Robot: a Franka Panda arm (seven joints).
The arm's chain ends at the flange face. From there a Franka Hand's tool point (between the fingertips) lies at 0.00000 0.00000 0.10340 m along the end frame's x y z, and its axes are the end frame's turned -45 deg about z.
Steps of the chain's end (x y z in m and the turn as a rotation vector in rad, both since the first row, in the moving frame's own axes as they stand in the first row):
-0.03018, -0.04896, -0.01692, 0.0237, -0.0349, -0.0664
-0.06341, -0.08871, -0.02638, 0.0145, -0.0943, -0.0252
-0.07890, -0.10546, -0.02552, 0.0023, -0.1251, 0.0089
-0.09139, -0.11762, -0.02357, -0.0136, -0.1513, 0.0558
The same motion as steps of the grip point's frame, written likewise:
0.01232, -0.06021, -0.01701, 0.0414, -0.0079, -0.0664
0.01196, -0.11543, -0.02685, 0.0769, -0.0564, -0.0252
0.00987, -0.13969, -0.02633, 0.0901, -0.0868, 0.0089
0.00682, -0.15815, -0.02476, 0.0974, -0.1166, 0.0558

